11 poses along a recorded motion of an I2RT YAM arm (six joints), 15 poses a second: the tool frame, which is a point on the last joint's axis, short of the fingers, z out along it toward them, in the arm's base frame.
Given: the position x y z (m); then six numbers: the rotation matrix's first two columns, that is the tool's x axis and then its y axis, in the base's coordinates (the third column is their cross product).
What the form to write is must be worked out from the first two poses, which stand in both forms.
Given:
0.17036 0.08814 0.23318 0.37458 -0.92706 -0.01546 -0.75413 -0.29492 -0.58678
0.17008 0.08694 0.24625 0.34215 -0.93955 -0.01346 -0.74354 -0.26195 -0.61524
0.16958 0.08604 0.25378 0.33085 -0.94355 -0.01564 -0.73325 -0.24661 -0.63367
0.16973 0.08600 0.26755 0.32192 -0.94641 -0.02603 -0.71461 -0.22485 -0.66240
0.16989 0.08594 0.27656 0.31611 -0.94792 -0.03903 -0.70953 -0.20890 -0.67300
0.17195 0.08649 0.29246 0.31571 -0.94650 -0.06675 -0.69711 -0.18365 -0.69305
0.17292 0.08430 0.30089 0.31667 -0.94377 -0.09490 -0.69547 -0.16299 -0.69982
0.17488 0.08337 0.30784 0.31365 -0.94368 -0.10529 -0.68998 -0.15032 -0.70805
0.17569 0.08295 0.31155 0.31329 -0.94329 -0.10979 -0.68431 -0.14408 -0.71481
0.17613 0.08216 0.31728 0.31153 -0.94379 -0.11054 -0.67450 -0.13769 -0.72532
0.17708 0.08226 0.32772 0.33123 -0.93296 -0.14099 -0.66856 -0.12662 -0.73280
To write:
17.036 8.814 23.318; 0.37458 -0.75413 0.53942; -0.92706 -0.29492 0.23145; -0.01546 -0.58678 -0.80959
17.008 8.694 24.625; 0.34215 -0.74354 0.57452; -0.93955 -0.26195 0.22051; -0.01346 -0.61524 -0.78822
16.958 8.604 25.378; 0.33085 -0.73325 0.59404; -0.94355 -0.24661 0.22112; -0.01564 -0.63367 -0.77345
16.973 8.600 26.755; 0.32192 -0.71461 0.62105; -0.94641 -0.22485 0.23184; -0.02603 -0.66240 -0.74870
16.989 8.594 27.656; 0.31611 -0.70953 0.62980; -0.94792 -0.20890 0.24043; -0.03903 -0.67300 -0.73861
17.195 8.649 29.246; 0.31571 -0.69711 0.64371; -0.94650 -0.18365 0.26533; -0.06675 -0.69305 -0.71779
17.292 8.430 30.089; 0.31667 -0.69547 0.64500; -0.94377 -0.16299 0.28761; -0.09490 -0.69982 -0.70798
17.488 8.337 30.784; 0.31365 -0.68998 0.65235; -0.94368 -0.15032 0.29473; -0.10529 -0.70805 -0.69827
17.569 8.295 31.155; 0.31329 -0.68431 0.65845; -0.94329 -0.14408 0.29907; -0.10979 -0.71481 -0.69064
17.613 8.216 31.728; 0.31153 -0.67450 0.66933; -0.94379 -0.13769 0.30052; -0.11054 -0.72532 -0.67948
17.708 8.226 32.772; 0.33123 -0.66856 0.66582; -0.93296 -0.12662 0.33699; -0.14099 -0.73280 -0.66568

